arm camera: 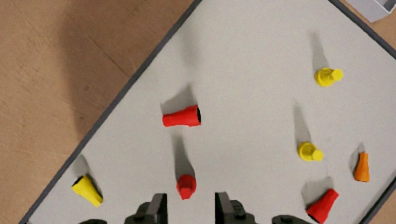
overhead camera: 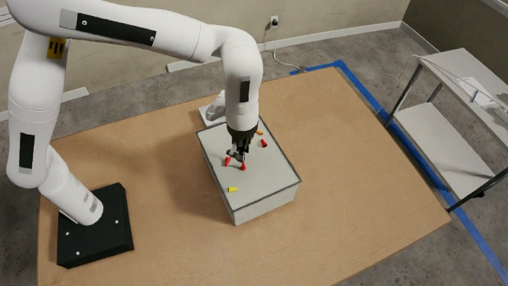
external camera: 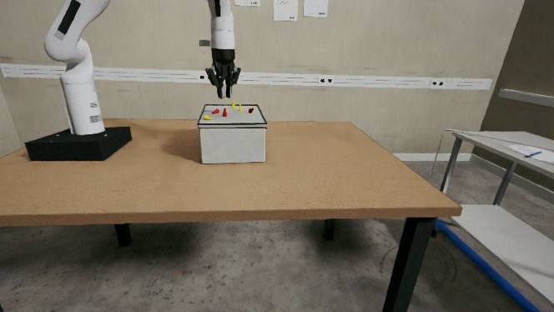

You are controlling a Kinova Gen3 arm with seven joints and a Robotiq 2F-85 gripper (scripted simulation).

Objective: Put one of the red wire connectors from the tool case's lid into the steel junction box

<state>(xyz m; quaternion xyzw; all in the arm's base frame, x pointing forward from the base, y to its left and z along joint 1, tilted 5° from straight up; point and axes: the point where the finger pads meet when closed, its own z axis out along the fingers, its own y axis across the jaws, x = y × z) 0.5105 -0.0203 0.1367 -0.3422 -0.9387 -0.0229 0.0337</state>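
The steel junction box is 30 mm behind my hand, 320 mm to the left of it and 220 mm below it. From my hand the other things lie so: tool case 20 mm ahead, 40 mm to the left, 120 mm below.
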